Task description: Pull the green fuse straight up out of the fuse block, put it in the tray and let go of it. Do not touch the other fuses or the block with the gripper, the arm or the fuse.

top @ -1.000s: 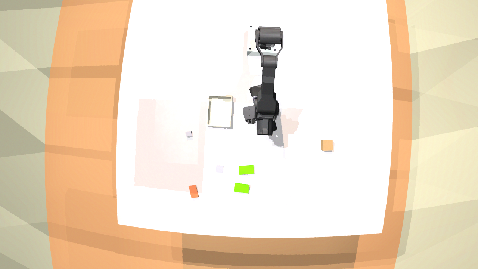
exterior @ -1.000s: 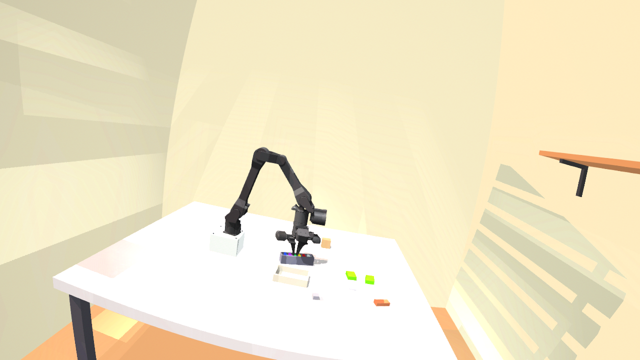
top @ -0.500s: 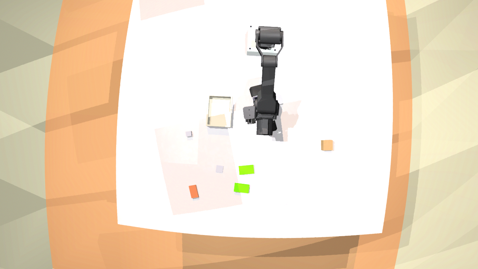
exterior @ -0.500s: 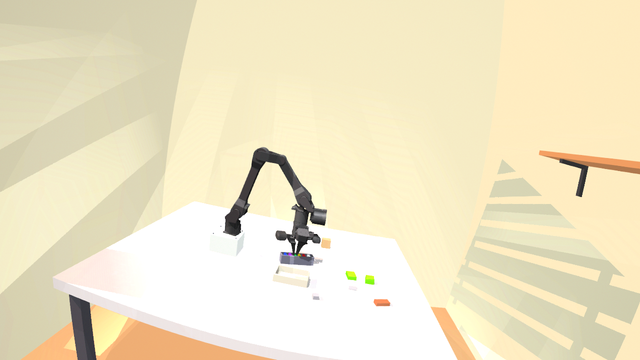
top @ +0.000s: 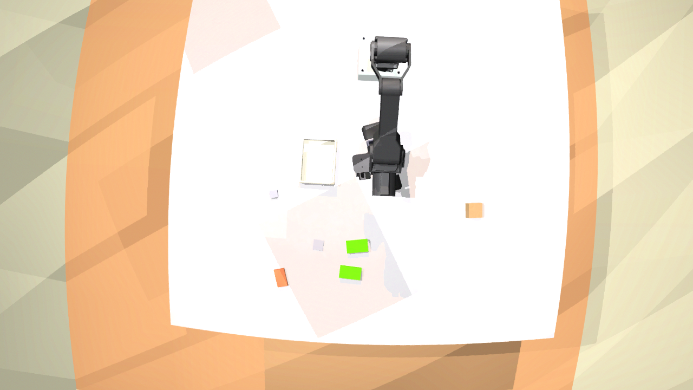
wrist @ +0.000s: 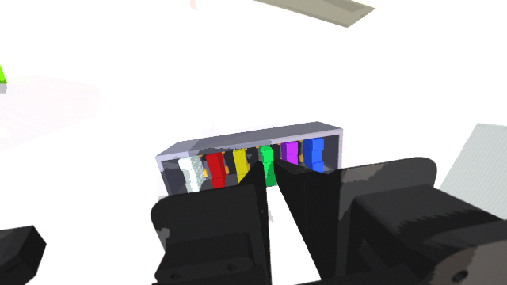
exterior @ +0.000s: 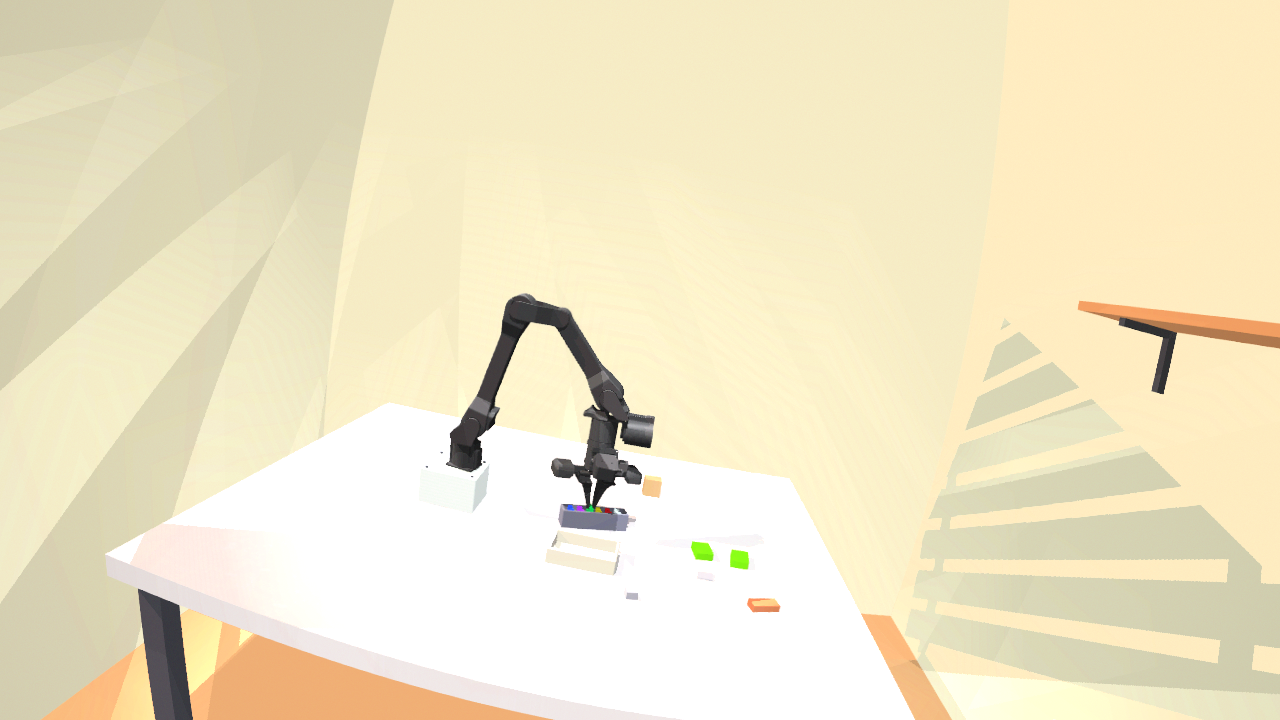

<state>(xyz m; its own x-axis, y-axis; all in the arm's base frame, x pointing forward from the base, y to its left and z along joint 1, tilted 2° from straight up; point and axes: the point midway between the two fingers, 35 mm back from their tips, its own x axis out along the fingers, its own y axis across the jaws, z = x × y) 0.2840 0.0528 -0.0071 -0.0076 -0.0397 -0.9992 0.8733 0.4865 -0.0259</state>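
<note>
Right now the pale tray is 170 mm to the right of my gripper tip, 40 mm below it and 40 mm ahead of it. The rest, counted from my gripper tip: green fuse (10 mm below).
</note>
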